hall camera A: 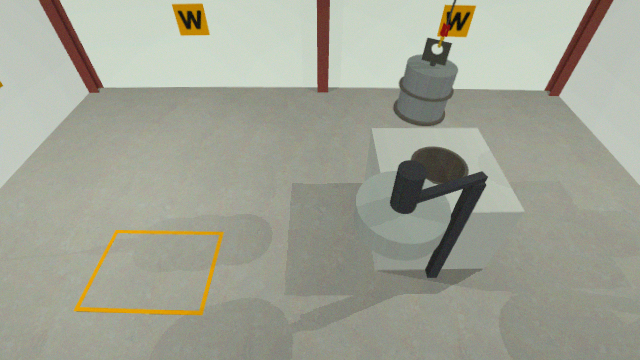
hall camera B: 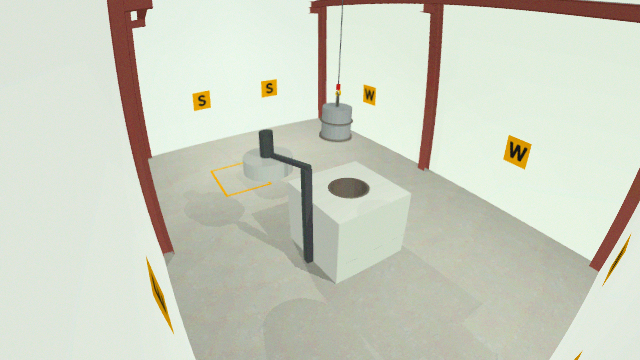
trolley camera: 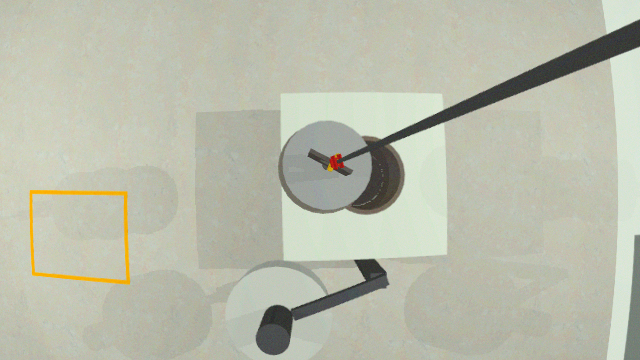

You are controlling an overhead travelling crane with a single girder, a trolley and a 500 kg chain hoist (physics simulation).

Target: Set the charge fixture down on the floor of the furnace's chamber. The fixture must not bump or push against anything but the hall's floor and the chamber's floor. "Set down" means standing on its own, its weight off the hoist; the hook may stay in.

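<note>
The charge fixture [hall camera A: 427,92] [hall camera B: 336,131] [trolley camera: 325,192] is a grey cylinder with two brown rings and a dark lug plate with a hole on top. It hangs in the air. My gripper, the hook [hall camera A: 440,42] [hall camera B: 338,93] [trolley camera: 330,166], is in the lug's hole and carries the fixture. The furnace [hall camera A: 440,245] [hall camera B: 372,245] [trolley camera: 420,235] is a white block with a round chamber opening [hall camera A: 440,165] [hall camera B: 348,188] [trolley camera: 392,175] in its top. In the trolley camera, the fixture covers the opening's left part and stands off to its left. The chamber's floor is hidden.
A pale round lid [hall camera A: 372,200] [hall camera B: 255,170] [trolley camera: 245,305] hangs beside the furnace on a dark arm [hall camera A: 450,187] [hall camera B: 290,161] [trolley camera: 340,298] with a post [hall camera A: 465,215] [hall camera B: 307,215]. An orange marked rectangle [hall camera A: 170,232] [trolley camera: 78,192] lies on the floor, left of the furnace.
</note>
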